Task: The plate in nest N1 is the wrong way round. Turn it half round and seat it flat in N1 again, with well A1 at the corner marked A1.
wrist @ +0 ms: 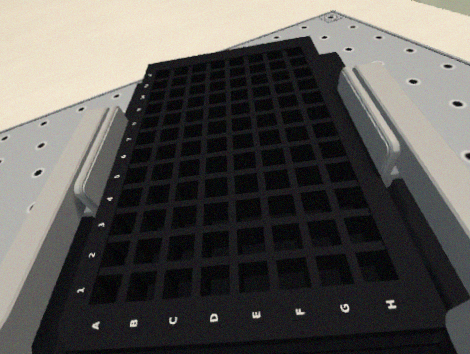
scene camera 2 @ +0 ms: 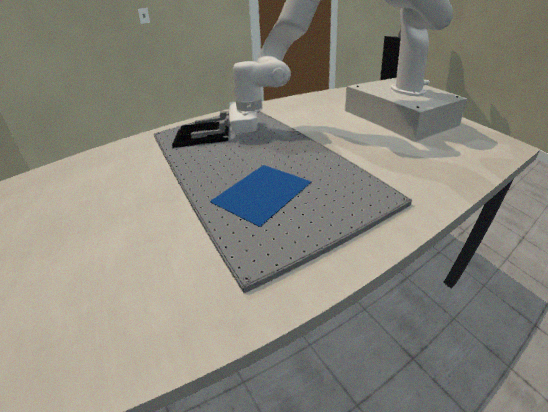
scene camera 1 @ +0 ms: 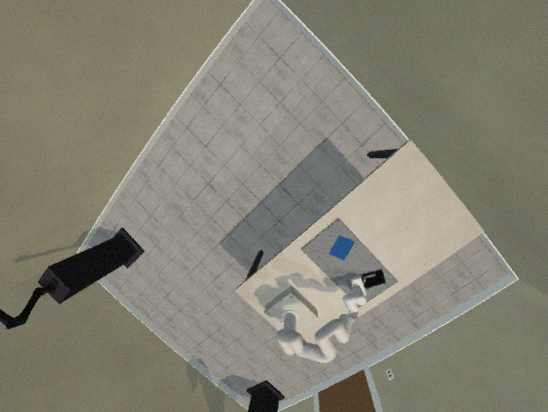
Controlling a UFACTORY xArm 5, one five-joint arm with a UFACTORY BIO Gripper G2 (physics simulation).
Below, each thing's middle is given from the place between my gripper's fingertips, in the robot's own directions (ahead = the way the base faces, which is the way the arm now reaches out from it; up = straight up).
Labels:
The black well plate (wrist: 242, 203) is 2 cm behind my hand, 1 cm to the left of it and 1 cm below it. Round my hand: flat blue rectangle (scene camera 2: 256, 198): 6 cm behind, 37 cm to the left, 2 cm below.

